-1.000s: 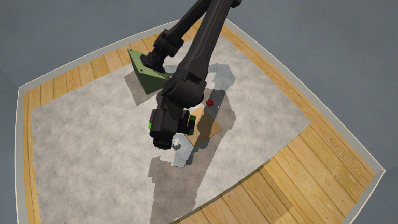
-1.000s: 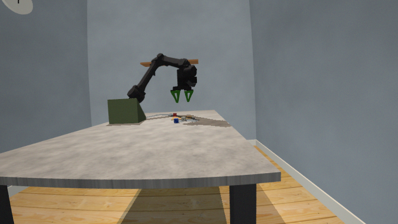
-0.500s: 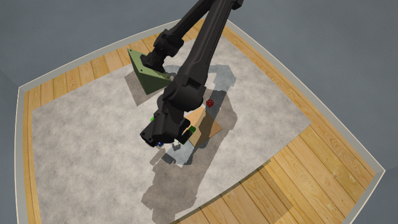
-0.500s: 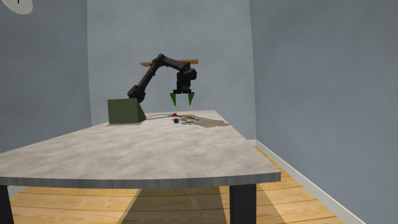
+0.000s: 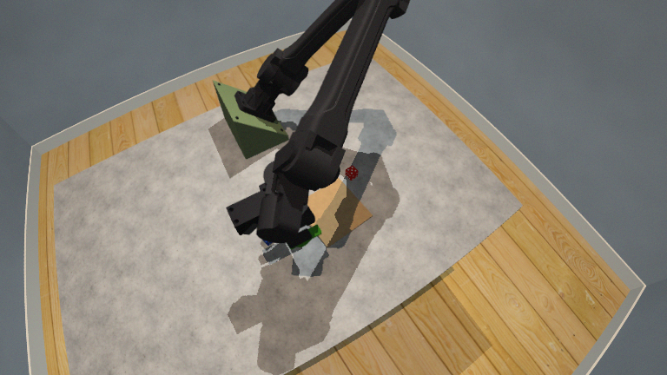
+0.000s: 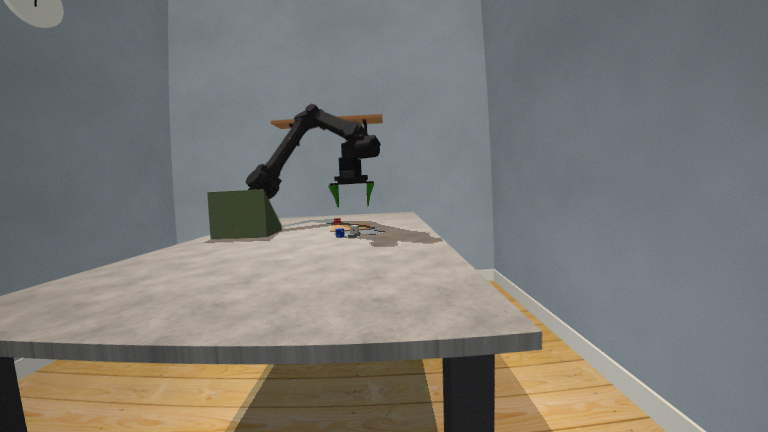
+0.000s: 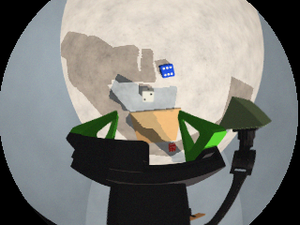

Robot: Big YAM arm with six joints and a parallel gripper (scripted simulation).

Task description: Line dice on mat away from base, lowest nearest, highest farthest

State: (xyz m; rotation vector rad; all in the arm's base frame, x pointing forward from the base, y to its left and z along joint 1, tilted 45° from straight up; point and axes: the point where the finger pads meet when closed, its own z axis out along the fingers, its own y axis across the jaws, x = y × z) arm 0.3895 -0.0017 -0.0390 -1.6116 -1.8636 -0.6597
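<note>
My hand is 8 cm above the white die. The rest, counted from my hand: red die (11 cm behind, 21 cm to the left, 8 cm below); tan mat (4 cm behind, 12 cm to the left, 9 cm below); blue die (3 cm behind, 6 cm to the right, 8 cm below).
</note>
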